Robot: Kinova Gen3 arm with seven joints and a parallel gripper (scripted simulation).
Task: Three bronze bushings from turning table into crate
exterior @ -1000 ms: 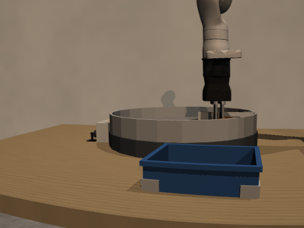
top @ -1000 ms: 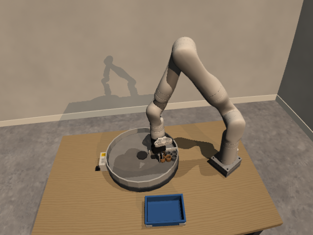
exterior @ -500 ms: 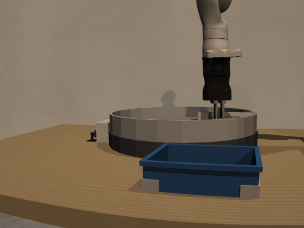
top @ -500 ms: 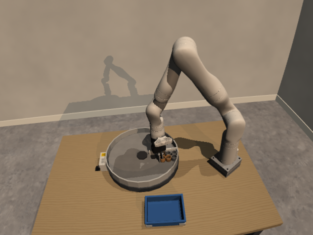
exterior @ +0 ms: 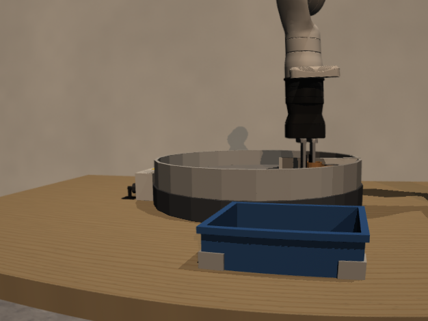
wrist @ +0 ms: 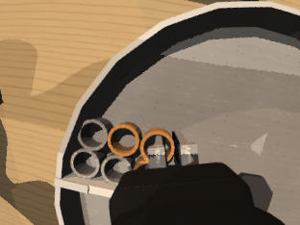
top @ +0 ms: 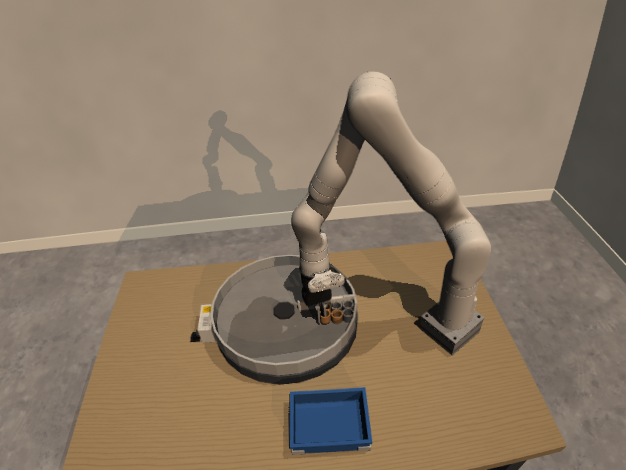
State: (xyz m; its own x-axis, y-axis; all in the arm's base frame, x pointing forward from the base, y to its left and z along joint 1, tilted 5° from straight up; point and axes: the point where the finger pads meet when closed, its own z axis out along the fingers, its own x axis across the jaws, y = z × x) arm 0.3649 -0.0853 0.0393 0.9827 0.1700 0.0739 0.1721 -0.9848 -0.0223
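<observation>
The blue crate is 40 mm ahead of my hand, 290 mm to the left of it and 60 mm below it. Also, from my hand: round grey turning table (100 mm ahead, 60 mm to the right, 30 mm below).
</observation>
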